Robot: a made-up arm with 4 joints. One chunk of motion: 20 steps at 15 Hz.
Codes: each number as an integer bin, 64 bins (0 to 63) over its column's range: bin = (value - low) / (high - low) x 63, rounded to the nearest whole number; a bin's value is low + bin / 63 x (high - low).
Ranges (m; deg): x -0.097..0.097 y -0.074..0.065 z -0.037..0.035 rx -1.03..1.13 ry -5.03..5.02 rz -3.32..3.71
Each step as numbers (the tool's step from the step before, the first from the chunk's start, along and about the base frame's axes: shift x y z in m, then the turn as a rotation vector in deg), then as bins.
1 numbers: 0.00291 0.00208 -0.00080 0.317 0.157 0.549
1 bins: 32 34 32 39 33 35
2 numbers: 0.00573 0.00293 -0.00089 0.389 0.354 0.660
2 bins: 33 35 32 41 34 36
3 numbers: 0.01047 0.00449 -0.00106 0.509 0.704 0.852
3 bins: 35 36 31 45 36 37
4 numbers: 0.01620 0.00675 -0.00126 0.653 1.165 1.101
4 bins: 37 37 31 49 39 40
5 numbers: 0.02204 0.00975 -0.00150 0.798 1.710 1.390
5 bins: 39 38 31 53 42 42
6 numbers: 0.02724 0.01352 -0.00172 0.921 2.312 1.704
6 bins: 40 40 31 57 46 45
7 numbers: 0.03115 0.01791 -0.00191 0.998 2.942 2.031
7 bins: 42 42 31 59 50 48
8 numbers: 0.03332 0.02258 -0.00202 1.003 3.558 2.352
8 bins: 42 44 31 59 54 51
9 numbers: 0.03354 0.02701 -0.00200 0.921 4.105 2.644
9 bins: 42 46 31 57 57 53
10 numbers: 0.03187 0.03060 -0.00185 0.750 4.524 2.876
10 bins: 42 47 31 52 60 56
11 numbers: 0.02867 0.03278 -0.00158 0.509 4.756 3.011
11 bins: 41 48 31 45 61 57
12 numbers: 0.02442 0.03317 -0.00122 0.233 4.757 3.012
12 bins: 39 49 31 37 61 57
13 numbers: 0.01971 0.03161 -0.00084 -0.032 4.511 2.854
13 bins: 38 48 32 29 60 55
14 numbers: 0.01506 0.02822 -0.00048 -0.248 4.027 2.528
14 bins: 36 46 32 23 57 52
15 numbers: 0.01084 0.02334 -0.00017 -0.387 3.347 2.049
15 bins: 35 44 32 19 53 48
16 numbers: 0.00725 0.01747 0.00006 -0.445 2.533 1.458
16 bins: 34 41 32 17 47 43
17 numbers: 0.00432 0.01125 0.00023 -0.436 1.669 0.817
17 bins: 33 39 33 17 42 37
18 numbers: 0.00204 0.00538 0.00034 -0.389 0.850 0.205
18 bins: 32 36 33 19 37 32
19 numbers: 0.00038 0.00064 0.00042 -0.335 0.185 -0.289
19 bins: 32 34 33 20 33 27
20 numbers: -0.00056 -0.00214 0.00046 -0.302 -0.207 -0.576
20 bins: 31 33 33 21 30 25
